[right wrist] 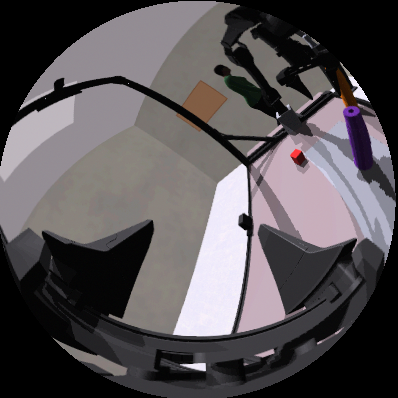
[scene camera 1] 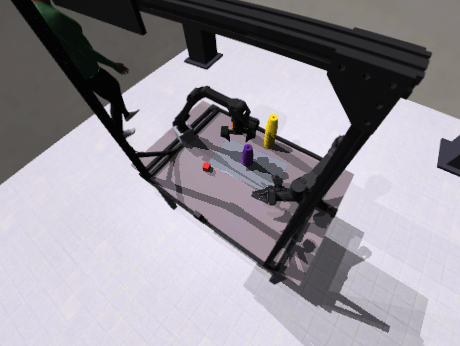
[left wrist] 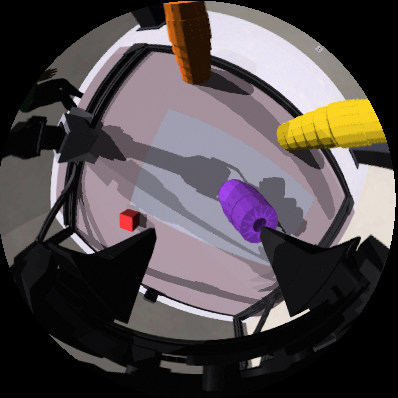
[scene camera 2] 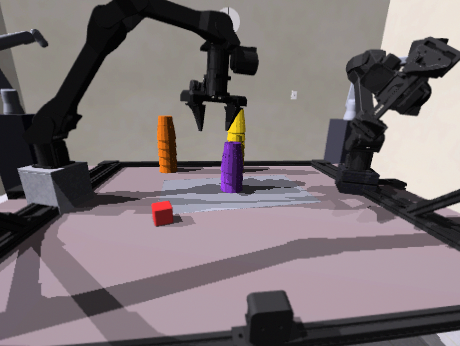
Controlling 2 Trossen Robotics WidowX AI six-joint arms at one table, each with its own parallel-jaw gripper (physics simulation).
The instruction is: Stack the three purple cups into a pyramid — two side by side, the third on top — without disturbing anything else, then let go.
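Where they show: left gripper, fingertip midpoint: (right wrist: 325, 96) (scene camera 1: 237, 141) (left wrist: 209, 233) (scene camera 2: 214, 131); right gripper, fingertip midpoint: (right wrist: 207, 228) (scene camera 1: 251, 194) (scene camera 2: 380, 97); left arm's base, origin of the base link: (right wrist: 282, 110) (scene camera 1: 182, 128) (left wrist: 58, 136) (scene camera 2: 54, 164); right arm's base, origin of the base link: (scene camera 2: 357, 168).
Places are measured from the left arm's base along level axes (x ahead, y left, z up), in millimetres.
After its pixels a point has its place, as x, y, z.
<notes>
The purple cups (scene camera 1: 247, 156) {436, 204, -2} (scene camera 2: 232, 167) {420, 191, -24} (left wrist: 245, 207) {387, 222, 36} (right wrist: 359, 140) {443, 212, -14} show as one upright, tapered, ribbed column with a small hole in its top, as if nested upside down; how many are in it cannot be told. It stands on the pale blue-grey mat (scene camera 1: 227, 146) {232, 194, -106} (scene camera 2: 175, 201) {282, 89, -106} (left wrist: 165, 130) {204, 197, -106}. My left gripper (scene camera 1: 239, 136) {365, 184, 82} (scene camera 2: 215, 130) {365, 184, 82} (left wrist: 209, 233) {365, 184, 82} is open and empty, pointing down, higher than the column's top and left of it in scene camera 2. My right gripper (scene camera 1: 256, 195) {705, 15, 172} (right wrist: 207, 228) {705, 15, 172} is open and empty, away from the column, near the right arm's side.
A yellow column (scene camera 1: 270, 132) (scene camera 2: 237, 131) {395, 394, 60} (left wrist: 340, 122) {373, 396, 76} stands behind the purple one. An orange column (scene camera 2: 167, 145) {141, 320, 3} (left wrist: 190, 45) {149, 330, 19} (right wrist: 346, 89) stands at the back left in scene camera 2. A red cube (scene camera 1: 206, 167) {315, -19, -67} (scene camera 2: 162, 214) {311, -30, -79} (left wrist: 129, 220) {305, 4, -66} (right wrist: 297, 156) {322, -7, -72} lies just off the mat. Dark rails edge the table.
</notes>
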